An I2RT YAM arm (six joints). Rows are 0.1 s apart.
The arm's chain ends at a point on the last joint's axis. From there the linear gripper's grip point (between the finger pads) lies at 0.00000 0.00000 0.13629 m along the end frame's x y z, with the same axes.
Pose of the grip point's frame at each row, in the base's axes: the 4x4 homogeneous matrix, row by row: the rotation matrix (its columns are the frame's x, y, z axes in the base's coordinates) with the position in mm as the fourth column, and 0 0 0 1 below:
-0.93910 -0.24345 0.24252 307.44; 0.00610 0.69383 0.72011 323.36; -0.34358 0.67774 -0.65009 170.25; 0 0 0 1
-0.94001 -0.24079 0.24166 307.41; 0.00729 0.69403 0.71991 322.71; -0.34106 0.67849 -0.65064 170.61; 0 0 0 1
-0.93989 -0.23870 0.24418 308.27; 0.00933 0.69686 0.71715 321.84; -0.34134 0.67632 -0.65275 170.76; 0 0 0 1
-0.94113 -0.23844 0.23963 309.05; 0.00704 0.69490 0.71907 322.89; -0.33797 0.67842 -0.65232 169.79; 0 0 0 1
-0.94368 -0.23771 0.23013 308.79; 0.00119 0.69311 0.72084 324.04; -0.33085 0.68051 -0.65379 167.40; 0 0 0 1
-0.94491 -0.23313 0.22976 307.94; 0.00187 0.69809 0.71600 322.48; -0.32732 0.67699 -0.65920 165.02; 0 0 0 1
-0.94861 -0.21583 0.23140 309.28; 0.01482 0.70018 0.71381 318.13; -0.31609 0.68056 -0.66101 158.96; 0 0 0 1
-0.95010 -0.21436 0.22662 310.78; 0.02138 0.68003 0.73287 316.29; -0.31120 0.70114 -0.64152 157.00; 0 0 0 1
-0.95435 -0.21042 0.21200 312.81; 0.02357 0.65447 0.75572 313.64; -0.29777 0.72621 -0.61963 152.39; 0 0 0 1
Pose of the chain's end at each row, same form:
-0.93910 -0.24345 0.24252 274.39; 0.00610 0.69383 0.72011 225.22; -0.34358 0.67774 -0.65009 258.85; 0 0 0 1
-0.94001 -0.24079 0.24166 274.47; 0.00729 0.69403 0.71991 224.59; -0.34106 0.67849 -0.65064 259.29; 0 0 0 1
-0.93989 -0.23870 0.24418 274.99; 0.00933 0.69686 0.71715 224.10; -0.34134 0.67632 -0.65275 259.72; 0 0 0 1
-0.94113 -0.23844 0.23963 276.39; 0.00704 0.69490 0.71907 224.89; -0.33797 0.67842 -0.65232 258.69; 0 0 0 1
-0.94368 -0.23771 0.23013 277.43; 0.00119 0.69311 0.72084 225.80; -0.33085 0.68051 -0.65379 256.51; 0 0 0 1
-0.94491 -0.23313 0.22976 276.63; 0.00187 0.69809 0.71600 224.90; -0.32732 0.67699 -0.65920 254.86; 0 0 0 1
-0.94861 -0.21583 0.23140 277.74; 0.01482 0.70018 0.71381 220.84; -0.31609 0.68056 -0.66101 249.05; 0 0 0 1
-0.95010 -0.21436 0.22662 279.89; 0.02138 0.68003 0.73287 216.41; -0.31120 0.70114 -0.64152 244.43; 0 0 0 1
-0.95435 -0.21042 0.21200 283.92; 0.02357 0.65447 0.75572 210.64; -0.29777 0.72621 -0.61963 236.84; 0 0 0 1

